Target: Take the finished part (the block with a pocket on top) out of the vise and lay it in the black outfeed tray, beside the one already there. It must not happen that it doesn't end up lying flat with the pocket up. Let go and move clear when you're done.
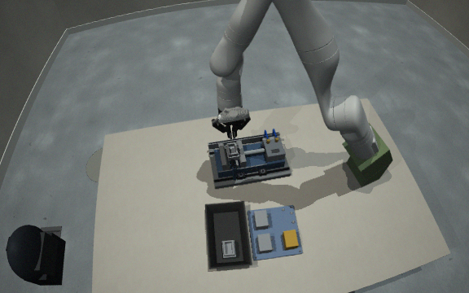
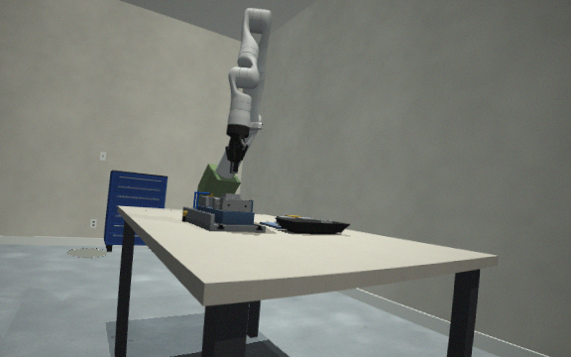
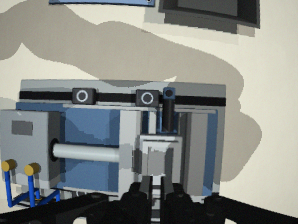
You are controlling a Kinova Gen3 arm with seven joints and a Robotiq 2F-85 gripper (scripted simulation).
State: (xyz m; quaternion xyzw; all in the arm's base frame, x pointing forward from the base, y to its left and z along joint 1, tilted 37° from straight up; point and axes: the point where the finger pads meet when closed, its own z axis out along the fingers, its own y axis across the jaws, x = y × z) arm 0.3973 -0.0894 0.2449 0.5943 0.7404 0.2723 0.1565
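Right now the blue vise is 6 cm behind my hand, 2 cm to the right of it and 16 cm below it. The rest, counted from my hand: yellow block (23 cm behind, 30 cm to the left, 18 cm below); then blue plate (17 cm behind, 27 cm to the left, 20 cm below).
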